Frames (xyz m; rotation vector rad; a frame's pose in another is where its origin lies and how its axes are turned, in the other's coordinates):
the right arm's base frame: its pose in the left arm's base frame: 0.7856 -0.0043 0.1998 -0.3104 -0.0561 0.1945
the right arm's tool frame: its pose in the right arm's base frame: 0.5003 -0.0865 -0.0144 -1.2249 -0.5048 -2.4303
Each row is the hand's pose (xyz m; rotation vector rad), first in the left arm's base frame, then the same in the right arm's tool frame.
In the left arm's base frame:
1: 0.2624 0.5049 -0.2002 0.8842 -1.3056 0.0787
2: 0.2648 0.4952 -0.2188 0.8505 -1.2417 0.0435
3: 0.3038 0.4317 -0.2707 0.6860 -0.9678 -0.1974
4: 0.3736 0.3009 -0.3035 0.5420 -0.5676 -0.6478
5: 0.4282 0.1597 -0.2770 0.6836 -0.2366 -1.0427
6: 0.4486 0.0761 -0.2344 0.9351 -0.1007 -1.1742
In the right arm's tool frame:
1: 0.2423 -1.1405 -0.3576 2.4675 1.2810 0.5604
2: 0.2260 -1.1404 -0.3710 2.4023 1.3017 0.6455
3: 0.1624 -1.0957 -0.4180 2.0063 1.3706 0.9456
4: 0.0978 -0.9791 -0.4907 1.3167 1.5064 1.1225
5: 0.0905 -0.8399 -0.5554 0.7686 1.7914 0.9892
6: 0.1150 -0.7535 -0.5893 0.5832 2.0551 0.8059

